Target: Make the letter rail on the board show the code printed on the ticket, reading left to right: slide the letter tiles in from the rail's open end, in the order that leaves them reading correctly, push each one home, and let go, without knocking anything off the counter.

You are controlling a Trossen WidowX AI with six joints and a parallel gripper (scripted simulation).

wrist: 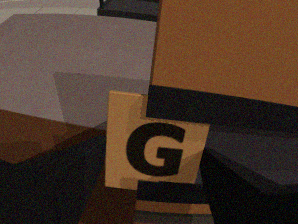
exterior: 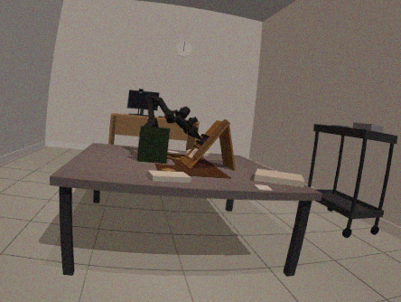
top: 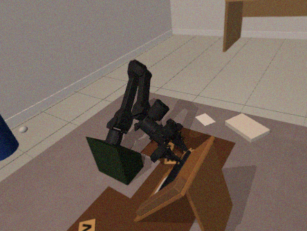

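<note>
Right now my gripper tip is 90 mm to the left of the white ticket, 80 mm above it and 40 mm past it. From my gripper tip the other things lie so: brown mat: 160 mm below, 130 mm behind, 60 mm to the right; tan letter tile: right at my gripper tip.
</note>
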